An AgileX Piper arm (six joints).
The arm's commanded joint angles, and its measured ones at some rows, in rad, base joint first. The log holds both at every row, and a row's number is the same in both.
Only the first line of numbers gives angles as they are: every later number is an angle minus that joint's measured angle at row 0.
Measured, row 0:
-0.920 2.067 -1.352 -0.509 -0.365 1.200
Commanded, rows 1 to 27:
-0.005 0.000 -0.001 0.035 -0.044 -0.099
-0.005 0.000 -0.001 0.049 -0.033 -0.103
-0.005 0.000 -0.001 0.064 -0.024 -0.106
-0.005 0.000 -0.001 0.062 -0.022 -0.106
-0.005 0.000 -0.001 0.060 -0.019 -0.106
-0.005 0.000 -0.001 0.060 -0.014 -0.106
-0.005 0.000 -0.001 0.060 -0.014 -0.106
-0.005 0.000 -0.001 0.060 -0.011 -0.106
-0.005 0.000 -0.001 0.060 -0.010 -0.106
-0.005 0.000 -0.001 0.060 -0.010 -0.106
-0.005 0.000 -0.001 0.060 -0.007 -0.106
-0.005 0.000 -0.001 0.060 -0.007 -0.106
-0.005 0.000 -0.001 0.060 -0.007 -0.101
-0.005 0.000 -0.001 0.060 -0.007 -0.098
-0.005 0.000 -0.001 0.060 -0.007 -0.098
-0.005 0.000 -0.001 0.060 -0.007 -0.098
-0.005 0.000 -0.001 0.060 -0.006 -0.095
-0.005 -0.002 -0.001 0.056 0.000 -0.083
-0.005 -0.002 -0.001 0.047 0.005 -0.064
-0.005 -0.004 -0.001 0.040 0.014 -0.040
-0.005 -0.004 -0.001 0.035 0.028 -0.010
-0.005 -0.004 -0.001 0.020 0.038 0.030
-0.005 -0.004 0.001 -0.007 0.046 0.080
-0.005 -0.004 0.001 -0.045 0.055 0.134
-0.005 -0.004 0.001 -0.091 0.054 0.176
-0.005 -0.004 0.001 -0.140 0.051 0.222
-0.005 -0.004 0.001 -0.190 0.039 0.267
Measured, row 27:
0.000 0.000 0.000 -0.035 0.017 0.096
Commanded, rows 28 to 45:
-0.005 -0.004 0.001 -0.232 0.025 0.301
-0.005 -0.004 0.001 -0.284 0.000 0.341
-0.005 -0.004 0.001 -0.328 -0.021 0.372
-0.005 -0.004 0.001 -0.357 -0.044 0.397
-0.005 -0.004 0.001 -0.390 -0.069 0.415
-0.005 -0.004 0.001 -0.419 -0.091 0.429
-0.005 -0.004 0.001 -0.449 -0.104 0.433
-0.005 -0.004 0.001 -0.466 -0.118 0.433
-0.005 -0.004 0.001 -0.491 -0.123 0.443
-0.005 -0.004 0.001 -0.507 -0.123 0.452
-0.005 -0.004 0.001 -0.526 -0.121 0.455
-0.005 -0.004 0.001 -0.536 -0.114 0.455
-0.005 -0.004 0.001 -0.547 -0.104 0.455
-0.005 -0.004 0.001 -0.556 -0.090 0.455
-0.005 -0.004 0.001 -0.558 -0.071 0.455
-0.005 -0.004 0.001 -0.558 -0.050 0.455
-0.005 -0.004 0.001 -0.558 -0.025 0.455
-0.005 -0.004 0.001 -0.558 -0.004 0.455
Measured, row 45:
-0.002 0.000 0.000 -0.538 -0.075 0.452
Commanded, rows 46 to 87:
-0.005 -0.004 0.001 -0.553 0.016 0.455
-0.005 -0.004 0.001 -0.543 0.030 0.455
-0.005 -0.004 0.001 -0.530 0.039 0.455
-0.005 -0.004 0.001 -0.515 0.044 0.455
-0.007 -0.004 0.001 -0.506 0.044 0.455
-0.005 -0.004 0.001 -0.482 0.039 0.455
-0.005 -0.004 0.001 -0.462 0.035 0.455
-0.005 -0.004 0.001 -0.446 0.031 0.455
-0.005 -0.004 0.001 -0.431 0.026 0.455
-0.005 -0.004 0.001 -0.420 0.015 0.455
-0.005 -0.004 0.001 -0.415 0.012 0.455
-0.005 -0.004 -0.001 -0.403 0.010 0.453
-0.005 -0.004 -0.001 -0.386 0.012 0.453
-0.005 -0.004 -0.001 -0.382 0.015 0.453
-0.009 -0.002 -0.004 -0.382 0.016 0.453
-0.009 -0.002 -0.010 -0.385 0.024 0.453
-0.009 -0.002 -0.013 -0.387 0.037 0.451
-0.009 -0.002 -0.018 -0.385 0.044 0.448
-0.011 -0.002 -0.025 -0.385 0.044 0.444
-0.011 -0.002 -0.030 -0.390 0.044 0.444
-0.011 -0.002 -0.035 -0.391 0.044 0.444
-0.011 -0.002 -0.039 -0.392 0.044 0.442
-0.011 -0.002 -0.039 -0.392 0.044 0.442
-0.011 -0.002 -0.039 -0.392 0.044 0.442
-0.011 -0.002 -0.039 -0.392 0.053 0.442
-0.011 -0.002 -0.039 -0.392 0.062 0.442
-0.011 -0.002 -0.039 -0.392 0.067 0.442
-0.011 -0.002 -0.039 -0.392 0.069 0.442
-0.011 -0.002 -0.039 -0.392 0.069 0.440
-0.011 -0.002 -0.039 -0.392 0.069 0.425
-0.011 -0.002 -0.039 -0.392 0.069 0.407
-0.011 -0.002 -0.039 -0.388 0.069 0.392
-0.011 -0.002 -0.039 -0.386 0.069 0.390
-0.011 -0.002 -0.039 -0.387 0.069 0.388
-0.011 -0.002 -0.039 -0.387 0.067 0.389
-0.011 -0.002 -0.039 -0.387 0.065 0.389
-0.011 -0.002 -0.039 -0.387 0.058 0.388
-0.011 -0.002 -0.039 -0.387 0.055 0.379
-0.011 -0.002 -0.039 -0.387 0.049 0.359
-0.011 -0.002 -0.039 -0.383 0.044 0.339
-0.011 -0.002 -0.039 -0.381 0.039 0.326
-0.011 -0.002 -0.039 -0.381 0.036 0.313
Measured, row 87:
-0.004 0.000 -0.028 -0.387 0.062 0.376
